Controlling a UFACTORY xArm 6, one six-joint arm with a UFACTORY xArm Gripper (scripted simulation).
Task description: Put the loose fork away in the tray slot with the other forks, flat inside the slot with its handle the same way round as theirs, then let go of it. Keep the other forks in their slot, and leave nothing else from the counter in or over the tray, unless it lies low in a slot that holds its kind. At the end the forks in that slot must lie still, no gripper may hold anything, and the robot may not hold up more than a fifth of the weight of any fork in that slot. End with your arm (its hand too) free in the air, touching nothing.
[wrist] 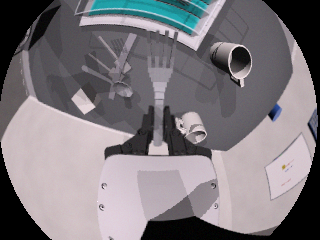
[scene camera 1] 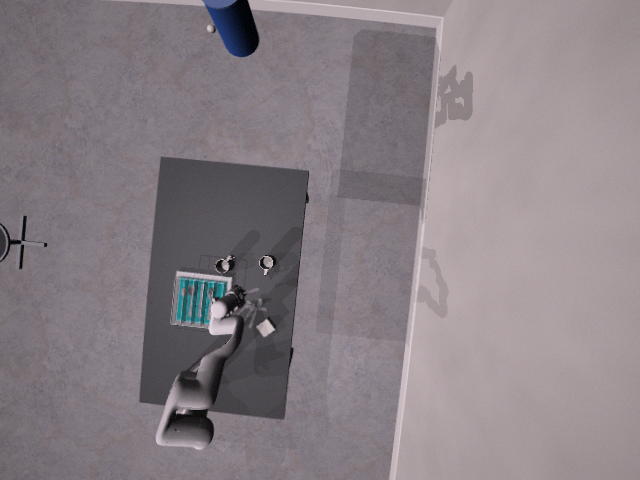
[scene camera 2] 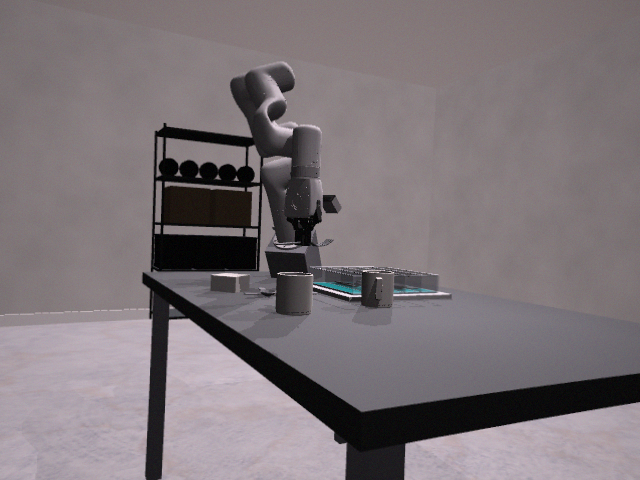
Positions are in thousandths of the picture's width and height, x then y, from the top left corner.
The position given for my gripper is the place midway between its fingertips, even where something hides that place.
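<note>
My gripper appears at (scene camera 2: 473, 511) and at (wrist: 495, 473). A fork (wrist: 502, 319) is visible, as is a cutlery tray (scene camera 2: 545, 584).
</note>
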